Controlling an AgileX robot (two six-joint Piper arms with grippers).
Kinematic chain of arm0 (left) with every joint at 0, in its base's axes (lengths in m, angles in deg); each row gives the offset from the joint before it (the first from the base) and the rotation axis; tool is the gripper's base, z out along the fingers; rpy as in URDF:
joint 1: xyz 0 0 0.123 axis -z
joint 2: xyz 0 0 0 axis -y
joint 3: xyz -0.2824 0 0.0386 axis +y
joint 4: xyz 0.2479 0 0.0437 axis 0.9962 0 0.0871
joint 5: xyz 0 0 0 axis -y
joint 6: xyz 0.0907 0 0.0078 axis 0.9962 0 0.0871
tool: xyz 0 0 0 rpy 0 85 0
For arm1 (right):
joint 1: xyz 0 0 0.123 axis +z
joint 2: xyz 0 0 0 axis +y
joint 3: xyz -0.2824 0 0.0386 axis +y
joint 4: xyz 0.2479 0 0.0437 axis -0.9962 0 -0.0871
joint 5: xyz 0 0 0 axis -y
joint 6: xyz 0.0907 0 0.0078 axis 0.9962 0 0.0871
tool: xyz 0 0 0 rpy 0 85 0
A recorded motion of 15 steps. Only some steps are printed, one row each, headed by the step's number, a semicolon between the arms.
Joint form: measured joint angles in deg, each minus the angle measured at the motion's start. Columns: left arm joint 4, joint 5, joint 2, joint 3, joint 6, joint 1; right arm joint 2, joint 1, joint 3, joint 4, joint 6, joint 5.
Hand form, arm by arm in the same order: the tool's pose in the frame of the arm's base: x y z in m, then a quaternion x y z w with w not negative. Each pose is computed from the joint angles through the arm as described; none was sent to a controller.
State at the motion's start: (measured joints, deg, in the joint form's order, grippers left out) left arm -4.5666 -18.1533 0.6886 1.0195 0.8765 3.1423; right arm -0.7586 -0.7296 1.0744 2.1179 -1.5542 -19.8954
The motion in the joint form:
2: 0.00 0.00 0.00 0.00 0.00 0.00; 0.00 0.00 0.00 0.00 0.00 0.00
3: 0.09 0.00 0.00 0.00 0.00 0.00; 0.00 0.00 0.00 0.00 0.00 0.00
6: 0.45 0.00 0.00 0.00 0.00 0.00; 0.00 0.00 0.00 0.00 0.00 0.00
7: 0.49 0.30 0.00 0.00 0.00 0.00; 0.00 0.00 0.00 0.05 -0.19 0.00
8: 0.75 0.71 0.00 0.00 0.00 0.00; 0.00 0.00 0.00 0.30 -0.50 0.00
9: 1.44 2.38 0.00 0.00 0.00 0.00; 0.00 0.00 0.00 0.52 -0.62 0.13
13: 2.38 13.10 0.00 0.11 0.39 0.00; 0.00 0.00 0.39 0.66 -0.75 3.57
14: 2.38 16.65 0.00 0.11 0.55 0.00; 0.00 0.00 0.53 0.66 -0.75 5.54
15: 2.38 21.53 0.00 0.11 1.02 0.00; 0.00 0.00 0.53 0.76 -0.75 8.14
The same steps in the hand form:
2: 0.0536 -0.0052 0.1792 0.00548 0.78490 -0.04541 0.61793; 0.0530 -0.0018 0.1762 -0.01570 0.79425 -0.02765 0.60676
3: 0.0536 -0.0052 0.1792 0.00592 0.78491 -0.04476 0.61797; 0.0530 -0.0018 0.1762 -0.01570 0.79425 -0.02765 0.60676
6: 0.0536 -0.0050 0.1792 0.00766 0.78494 -0.04215 0.61809; 0.0530 -0.0018 0.1762 -0.01570 0.79425 -0.02765 0.60676
7: 0.0537 -0.0049 0.1796 0.00771 0.78332 -0.04185 0.62016; 0.0530 -0.0019 0.1762 -0.01726 0.79421 -0.02902 0.60670
8: 0.0539 -0.0048 0.1803 0.00880 0.78112 -0.03995 0.62304; 0.0530 -0.0020 0.1762 -0.02058 0.79411 -0.03249 0.60655
9: 0.0544 -0.0043 0.1828 0.01151 0.77199 -0.03496 0.63457; 0.0531 -0.0021 0.1764 -0.02247 0.79335 -0.03475 0.60735
13: 0.0563 -0.0034 0.1991 0.01501 0.70997 -0.02610 0.70359; 0.0545 -0.0019 0.1794 -0.02447 0.77683 -0.03657 0.62818
14: 0.0562 -0.0032 0.2047 0.01467 0.68784 -0.02505 0.72528; 0.0552 -0.0018 0.1817 -0.02470 0.76668 -0.03664 0.64051
15: 0.0555 -0.0028 0.2124 0.01551 0.65631 -0.02183 0.75401; 0.0558 -0.0016 0.1857 -0.02546 0.75191 -0.03747 0.65771

